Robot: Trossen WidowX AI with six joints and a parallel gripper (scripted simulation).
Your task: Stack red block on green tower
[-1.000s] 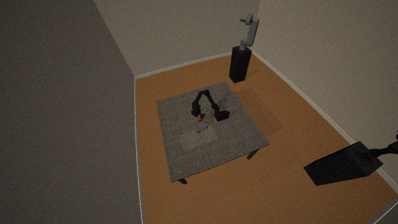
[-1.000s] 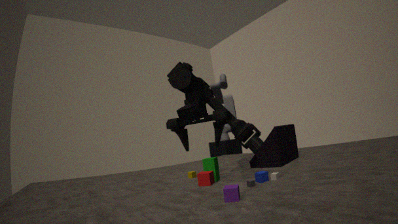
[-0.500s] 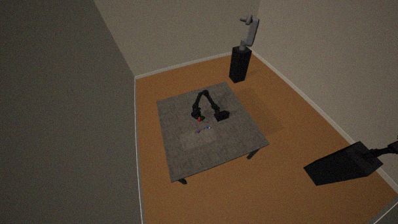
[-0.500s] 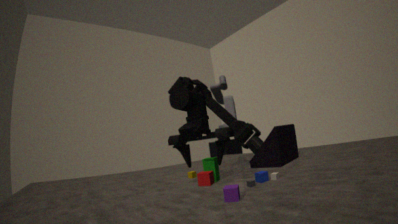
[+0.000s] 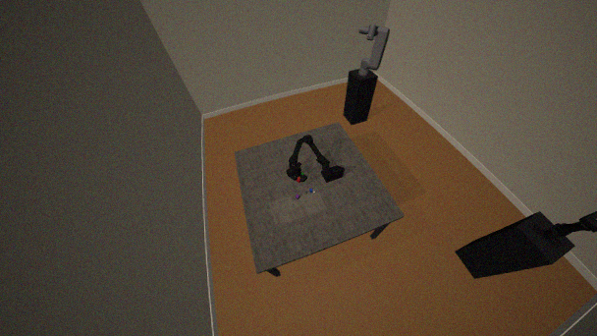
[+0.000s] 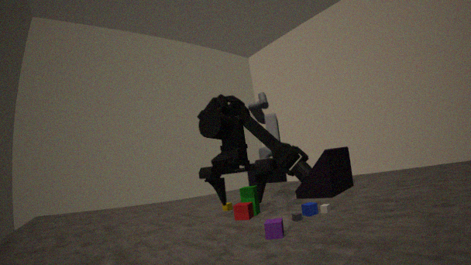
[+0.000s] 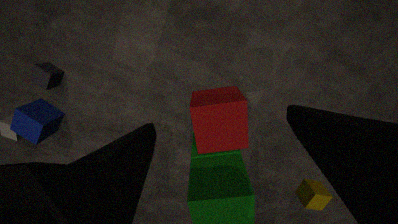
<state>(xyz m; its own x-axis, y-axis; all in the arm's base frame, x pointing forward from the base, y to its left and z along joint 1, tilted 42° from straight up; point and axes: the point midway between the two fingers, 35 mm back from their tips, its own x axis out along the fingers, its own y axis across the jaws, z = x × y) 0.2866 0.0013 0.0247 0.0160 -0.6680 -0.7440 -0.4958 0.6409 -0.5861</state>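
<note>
My gripper tip is now 2 cm above the red block and 1 cm past it. From my gripper tip the other things lie so: blue block: 14 cm to the left, 7 cm behind, 3 cm below; then yellow block: 14 cm to the right, 6 cm behind, 3 cm below; then dark grey block: 14 cm to the left, 3 cm below, 3 cm behind.
</note>
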